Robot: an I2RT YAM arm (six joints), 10 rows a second.
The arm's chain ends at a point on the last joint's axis. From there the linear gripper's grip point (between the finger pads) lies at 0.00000 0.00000 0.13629 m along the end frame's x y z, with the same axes.
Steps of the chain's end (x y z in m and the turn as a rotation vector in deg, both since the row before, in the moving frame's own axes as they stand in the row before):
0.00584, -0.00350, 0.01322, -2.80, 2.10, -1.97
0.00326, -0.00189, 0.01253, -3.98, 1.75, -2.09
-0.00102, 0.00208, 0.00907, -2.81, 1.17, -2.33
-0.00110, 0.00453, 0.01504, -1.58, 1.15, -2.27
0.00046, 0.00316, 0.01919, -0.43, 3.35, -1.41
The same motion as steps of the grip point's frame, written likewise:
0.01095, 0.00307, 0.01297, -2.80, 2.10, -1.97
0.00759, 0.00749, 0.01214, -3.98, 1.75, -2.09
0.00190, 0.00870, 0.00888, -2.81, 1.17, -2.33
0.00171, 0.00823, 0.01496, -1.58, 1.15, -2.27
0.00844, 0.00408, 0.01895, -0.43, 3.35, -1.41

